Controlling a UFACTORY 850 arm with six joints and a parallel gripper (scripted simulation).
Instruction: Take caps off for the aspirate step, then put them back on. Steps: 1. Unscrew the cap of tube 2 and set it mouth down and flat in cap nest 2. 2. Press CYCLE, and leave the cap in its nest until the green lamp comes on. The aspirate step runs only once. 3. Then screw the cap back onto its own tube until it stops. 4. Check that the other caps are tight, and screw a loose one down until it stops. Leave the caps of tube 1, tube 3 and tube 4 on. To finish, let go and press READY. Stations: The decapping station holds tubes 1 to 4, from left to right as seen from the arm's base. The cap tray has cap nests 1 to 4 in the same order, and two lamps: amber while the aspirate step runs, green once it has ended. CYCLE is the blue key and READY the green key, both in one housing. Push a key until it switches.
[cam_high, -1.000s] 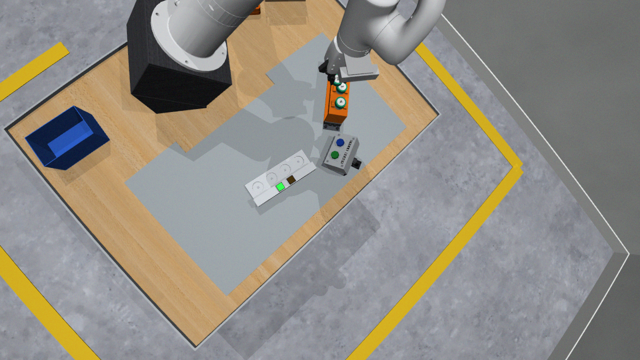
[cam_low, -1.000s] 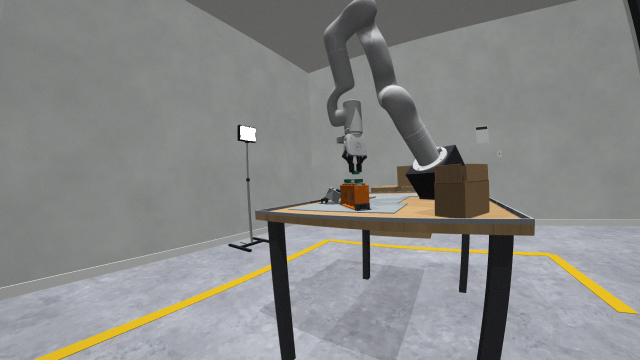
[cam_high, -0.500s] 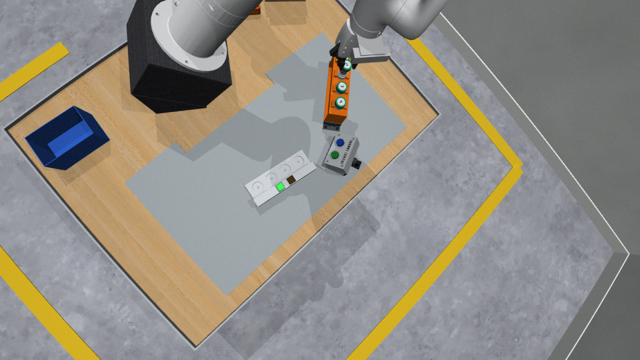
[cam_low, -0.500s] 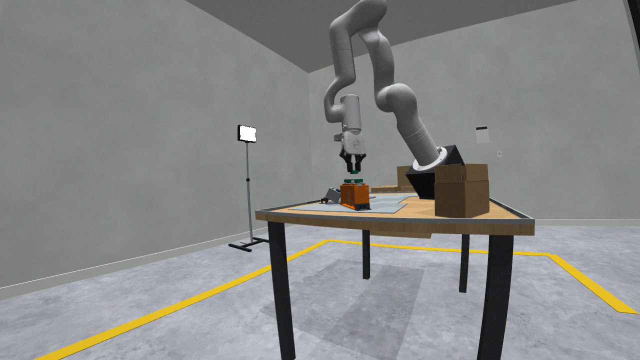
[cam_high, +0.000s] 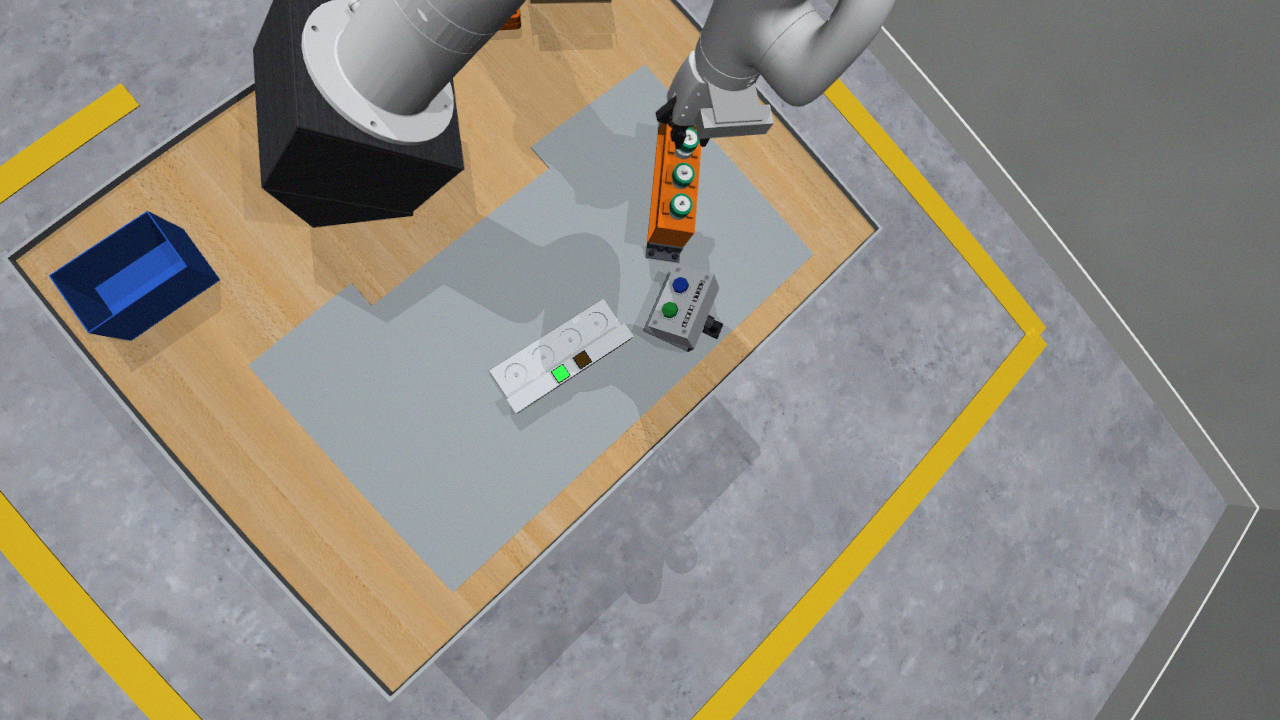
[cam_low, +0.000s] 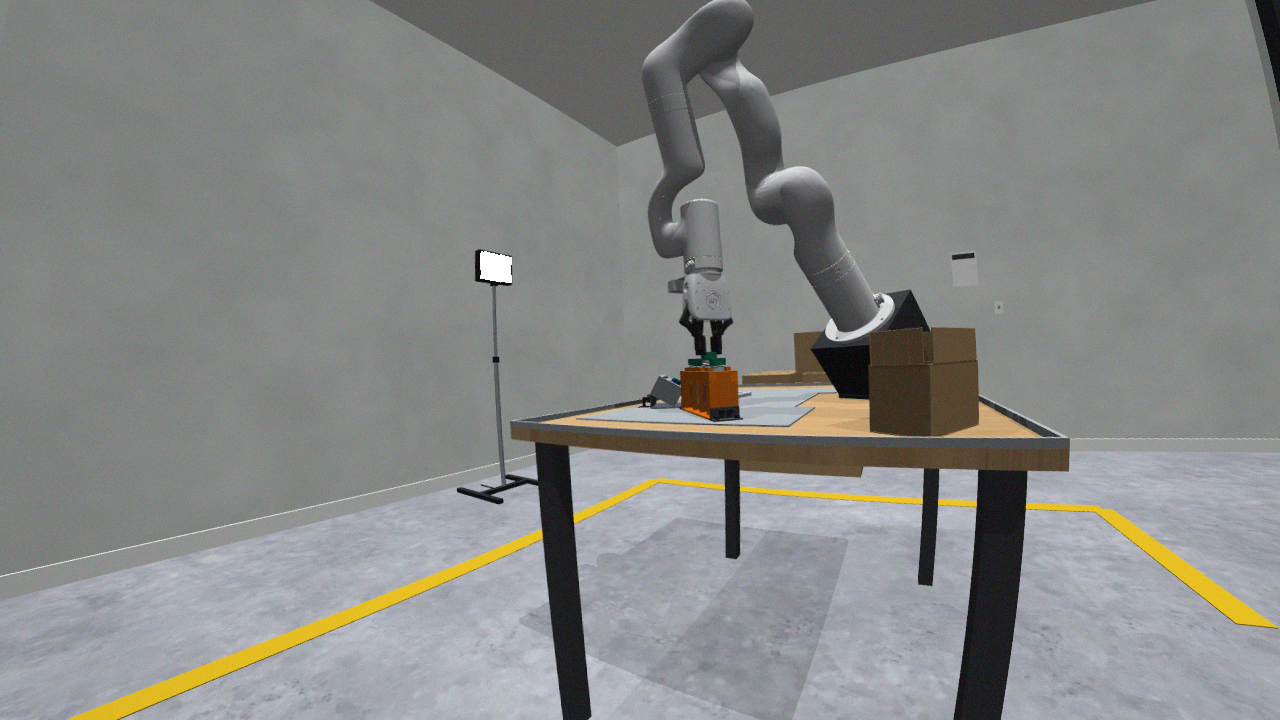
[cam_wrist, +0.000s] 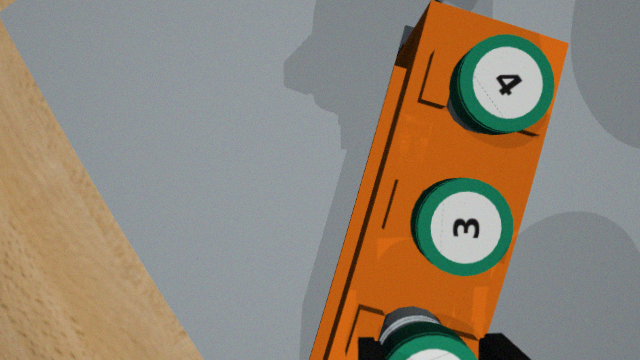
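Right now the green-rimmed cap is 2 cm below my hand. From my hand the other things lie so: blue cycle key (18 cm ahead, 12 cm to the right, 8 cm below); key housing (21 cm ahead, 13 cm to the right, 10 cm below); green ready key (21 cm ahead, 16 cm to the right, 8 cm below).
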